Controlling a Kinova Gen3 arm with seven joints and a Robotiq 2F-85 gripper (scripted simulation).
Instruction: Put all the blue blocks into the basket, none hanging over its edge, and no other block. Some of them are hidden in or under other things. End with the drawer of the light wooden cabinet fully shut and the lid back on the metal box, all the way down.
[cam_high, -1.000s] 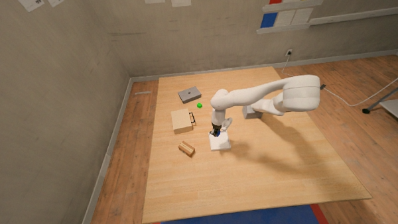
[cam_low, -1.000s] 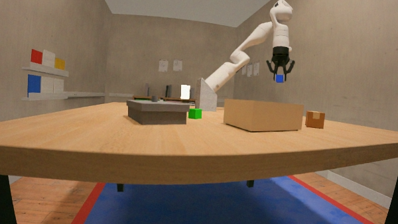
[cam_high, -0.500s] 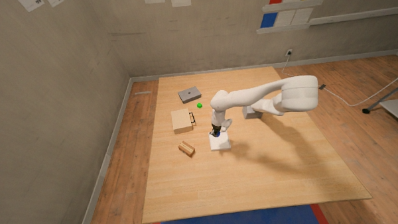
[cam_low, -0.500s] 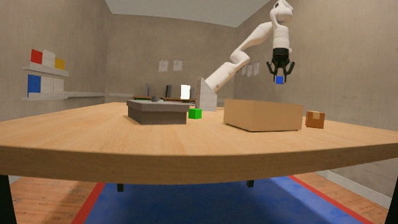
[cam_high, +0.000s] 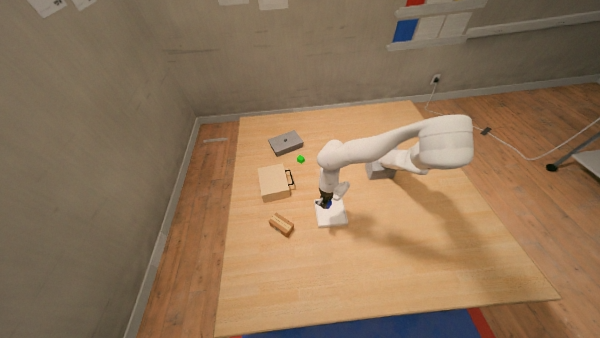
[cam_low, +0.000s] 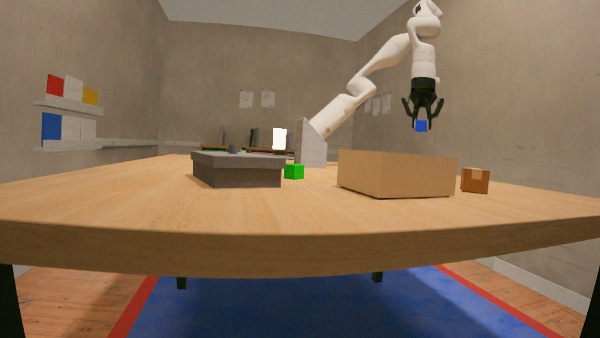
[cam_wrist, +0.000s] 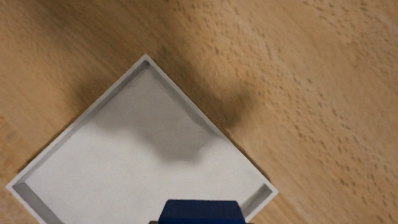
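The white basket lies 15 cm below my hand, 4 cm behind it and 3 cm to the right of it. Round my hand: brown cardboard box (21 cm ahead, 13 cm below); red block (20 cm ahead, 15 cm below, 1 cm to the left); drawer (25 cm to the right, 20 cm ahead, 13 cm below).
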